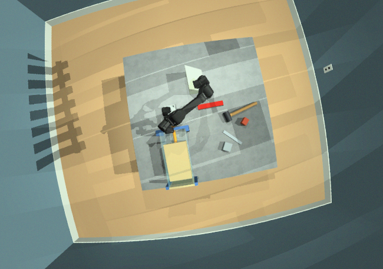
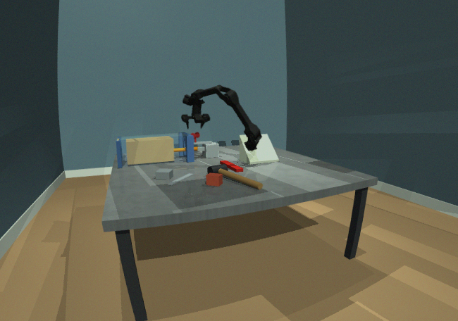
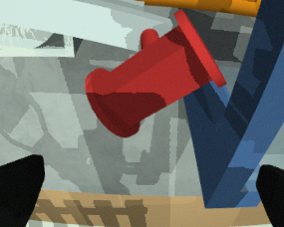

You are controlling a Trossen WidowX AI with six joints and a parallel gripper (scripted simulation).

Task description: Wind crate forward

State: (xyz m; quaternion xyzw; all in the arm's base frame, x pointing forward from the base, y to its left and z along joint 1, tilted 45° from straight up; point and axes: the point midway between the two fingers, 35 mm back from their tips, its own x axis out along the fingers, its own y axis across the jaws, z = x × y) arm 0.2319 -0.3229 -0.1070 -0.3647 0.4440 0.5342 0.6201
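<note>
The red spool-shaped handle grip lies 6 cm below my gripper tip and 2 cm to the left of it. From my gripper tip the other things lie so: clear-panelled cubby: 31 cm ahead, 8 cm below; winch handle: 9 cm below, 3 cm to the left, 3 cm behind; grey winch: 16 cm below, 11 cm behind, 4 cm to the left.
</note>
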